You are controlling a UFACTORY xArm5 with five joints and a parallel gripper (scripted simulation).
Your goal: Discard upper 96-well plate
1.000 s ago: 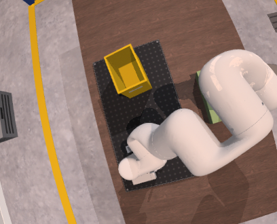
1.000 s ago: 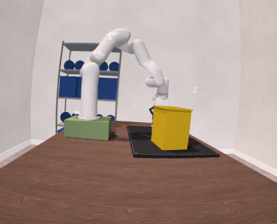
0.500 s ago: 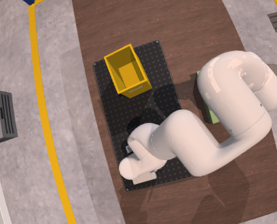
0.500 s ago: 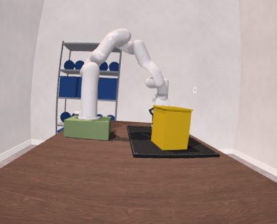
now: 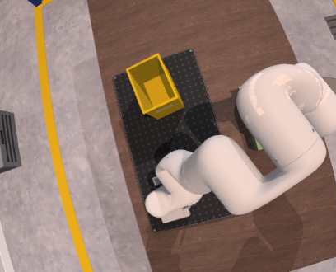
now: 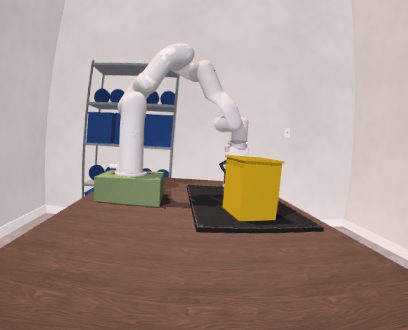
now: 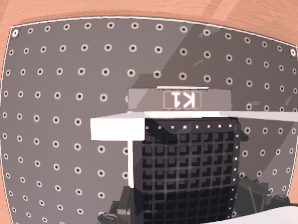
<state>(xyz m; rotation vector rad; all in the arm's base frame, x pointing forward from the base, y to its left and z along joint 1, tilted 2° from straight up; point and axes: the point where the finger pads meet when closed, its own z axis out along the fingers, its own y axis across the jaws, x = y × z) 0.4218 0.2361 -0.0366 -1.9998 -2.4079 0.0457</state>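
My gripper is now 2 cm above the black 96-well plate. From my hand the other things lie so: white well plate: 3 cm below; yellow plastics bin W1: 38 cm to the right, 3 cm above, 1 cm ahead.
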